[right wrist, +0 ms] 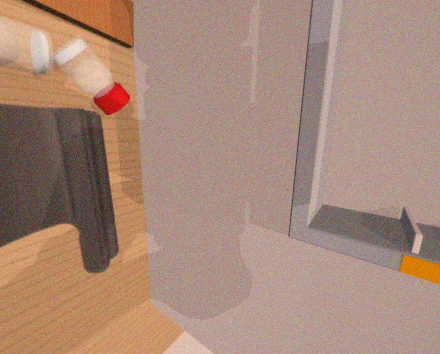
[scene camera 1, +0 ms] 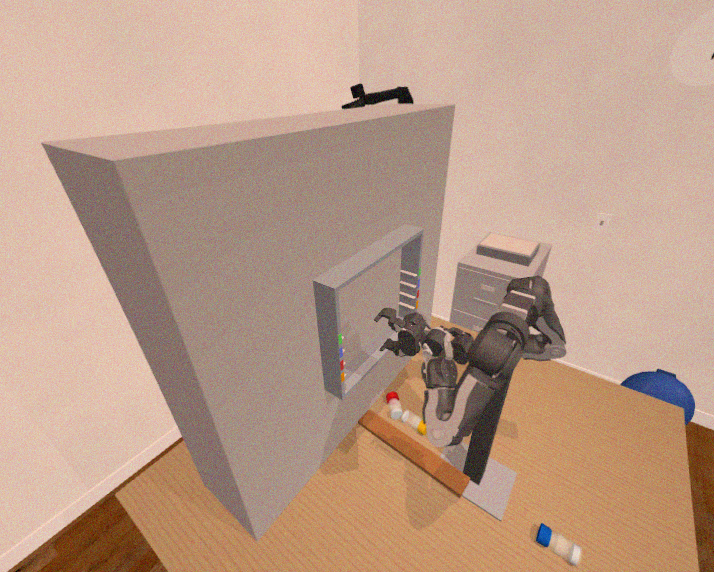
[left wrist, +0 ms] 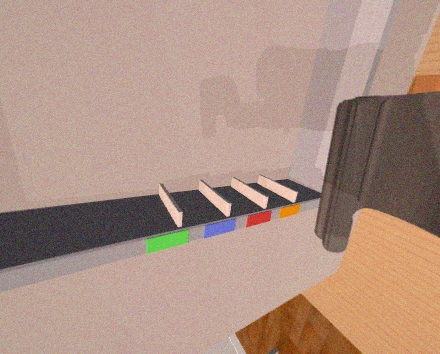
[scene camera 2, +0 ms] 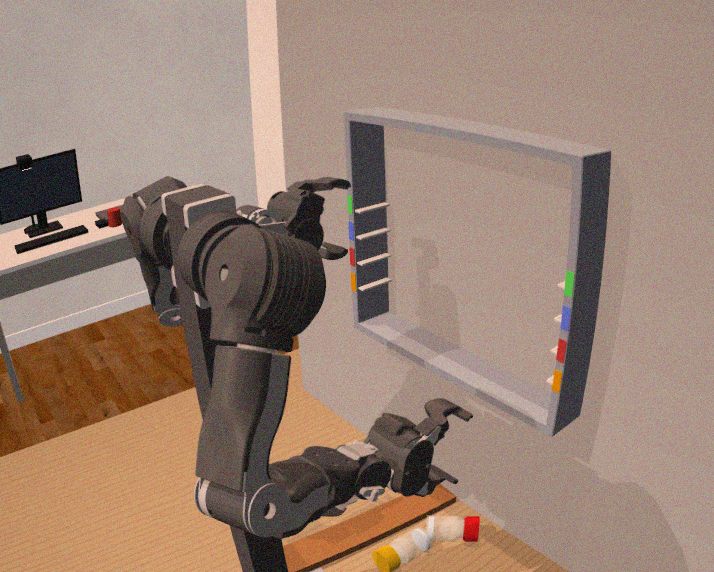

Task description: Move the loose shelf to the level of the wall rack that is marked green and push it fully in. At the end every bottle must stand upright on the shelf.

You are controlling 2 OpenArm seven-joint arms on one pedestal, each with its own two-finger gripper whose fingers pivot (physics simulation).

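The loose shelf, a brown board (scene camera 1: 414, 449) (scene camera 2: 369, 524) (right wrist: 105, 20), lies on the table below the wall rack (scene camera 1: 326, 333) (scene camera 2: 590, 297) (left wrist: 90, 220). The green mark (scene camera 1: 340, 340) (scene camera 2: 569, 283) (left wrist: 168, 241) is topmost on the rack's sides. A red-capped bottle (scene camera 1: 393, 406) (scene camera 2: 449, 527) (right wrist: 92, 76) and a yellow-capped bottle (scene camera 1: 411, 420) (scene camera 2: 406, 549) lie beside the board; a blue-capped bottle (scene camera 1: 560, 545) lies apart. My left gripper (scene camera 1: 380, 333) (scene camera 2: 346, 218) is open and empty before the rack. My right gripper (scene camera 2: 463, 448) is open and empty below the rack, above the board's end; the left arm hides it in scene camera 1.
Blue, red and orange marks sit below the green one, each beside a small ledge. The thick grey wall (scene camera 1: 238, 268) stands along the table (scene camera 1: 595, 452). My pedestal (scene camera 1: 489, 434) stands on a grey base plate (scene camera 1: 497, 491). A filing cabinet (scene camera 1: 476, 291) is in the background.
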